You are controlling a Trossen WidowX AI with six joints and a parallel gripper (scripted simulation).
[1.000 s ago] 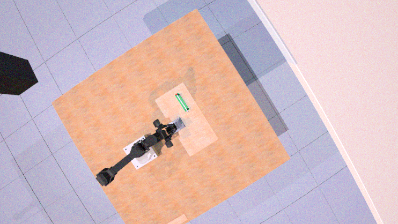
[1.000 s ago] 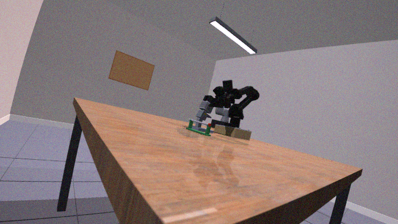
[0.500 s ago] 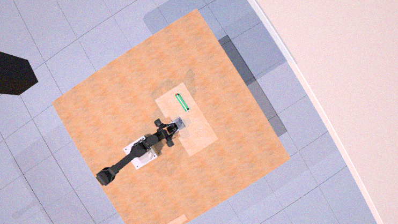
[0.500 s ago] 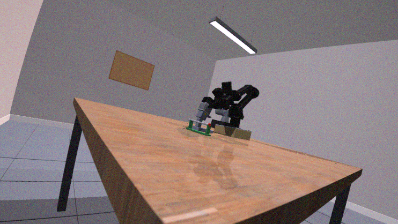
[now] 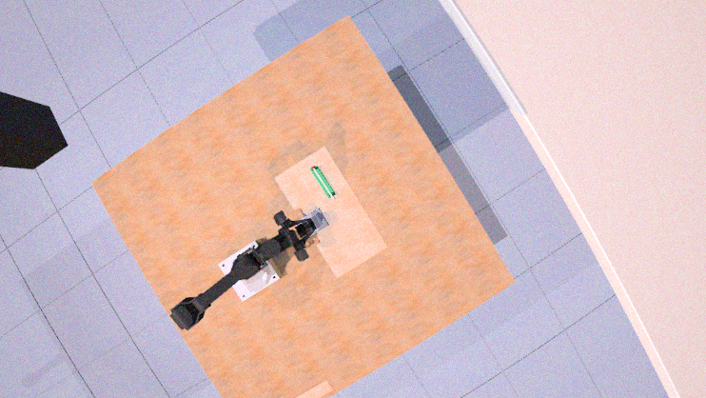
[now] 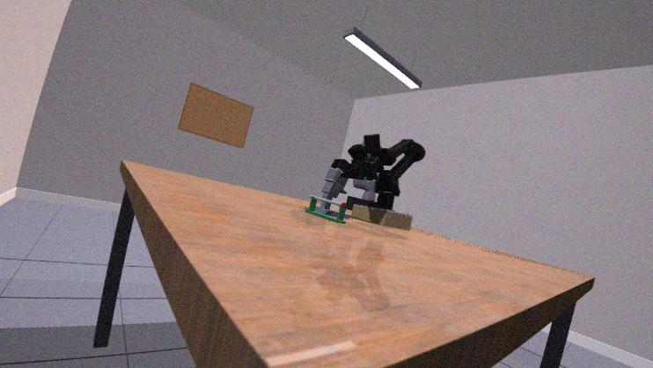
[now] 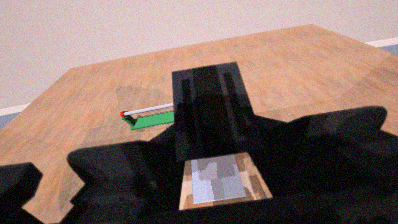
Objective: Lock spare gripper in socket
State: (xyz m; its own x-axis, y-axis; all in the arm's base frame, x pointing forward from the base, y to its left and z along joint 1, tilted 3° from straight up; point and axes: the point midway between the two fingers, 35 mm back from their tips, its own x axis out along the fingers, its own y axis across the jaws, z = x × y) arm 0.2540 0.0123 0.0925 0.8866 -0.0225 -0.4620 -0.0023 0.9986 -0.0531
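Now: the spare gripper 10 mm below my gripper tip and 10 mm behind it. Also, from my gripper tip: green pin cradle: 120 mm to the left, 110 mm below, 110 mm ahead; then socket: 80 mm below, 10 mm behind.
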